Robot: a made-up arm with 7 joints. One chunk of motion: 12 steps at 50 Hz.
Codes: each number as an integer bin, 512 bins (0 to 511) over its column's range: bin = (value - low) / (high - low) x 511, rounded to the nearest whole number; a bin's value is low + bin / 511 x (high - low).
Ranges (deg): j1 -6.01..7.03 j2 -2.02..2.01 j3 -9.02..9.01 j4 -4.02..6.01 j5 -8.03..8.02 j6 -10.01..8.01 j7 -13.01..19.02
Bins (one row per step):
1: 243 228 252 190 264 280 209
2: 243 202 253 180 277 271 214
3: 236 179 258 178 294 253 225
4: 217 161 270 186 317 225 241
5: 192 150 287 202 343 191 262
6: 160 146 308 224 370 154 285
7: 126 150 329 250 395 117 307
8: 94 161 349 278 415 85 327
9: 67 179 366 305 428 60 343
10: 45 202 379 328 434 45 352
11: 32 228 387 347 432 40 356
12: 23 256 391 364 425 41 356
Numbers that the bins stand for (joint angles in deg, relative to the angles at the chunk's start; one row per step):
1: 0.19 -0.22 -0.13 -0.29 0.26 -0.14 0.09
2: 0.19 -0.43 -0.09 -0.49 0.67 -0.45 0.40
3: 0.01 -0.61 0.08 -0.53 1.20 -1.09 1.09
4: -0.47 -0.75 0.51 -0.37 1.93 -2.08 2.10
5: -1.11 -0.84 1.11 -0.06 2.74 -3.27 3.41
6: -1.93 -0.87 1.85 0.38 3.59 -4.58 4.85
7: -2.79 -0.84 2.59 0.89 4.38 -5.88 6.23
8: -3.61 -0.75 3.29 1.44 5.00 -7.01 7.49
9: -4.30 -0.61 3.89 1.97 5.41 -7.89 8.49
10: -4.86 -0.43 4.35 2.42 5.60 -8.42 9.05
11: -5.19 -0.22 4.63 2.79 5.54 -8.60 9.30
12: -5.42 0.00 4.78 3.12 5.32 -8.56 9.30

